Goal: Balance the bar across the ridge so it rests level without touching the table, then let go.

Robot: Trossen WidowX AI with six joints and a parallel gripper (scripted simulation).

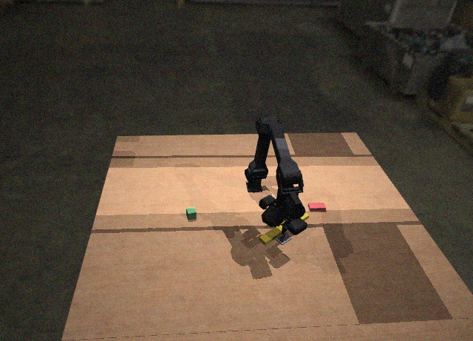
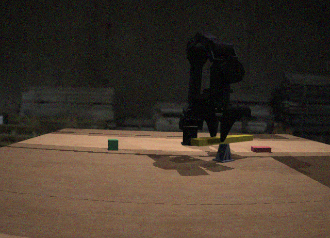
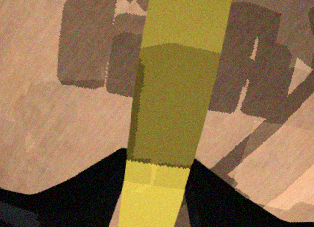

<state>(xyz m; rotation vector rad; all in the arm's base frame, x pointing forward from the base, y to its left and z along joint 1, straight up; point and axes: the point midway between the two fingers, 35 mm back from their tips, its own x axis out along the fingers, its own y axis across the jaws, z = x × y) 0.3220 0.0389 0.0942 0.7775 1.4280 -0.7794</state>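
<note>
Right now my gripper tip is 2 cm past the bar and 2 cm to the right of it. From my gripper tip the other things lie so: green cube: 16 cm behind, 32 cm to the right, 4 cm below; flat red block: 17 cm behind, 20 cm to the left, 5 cm below.
</note>
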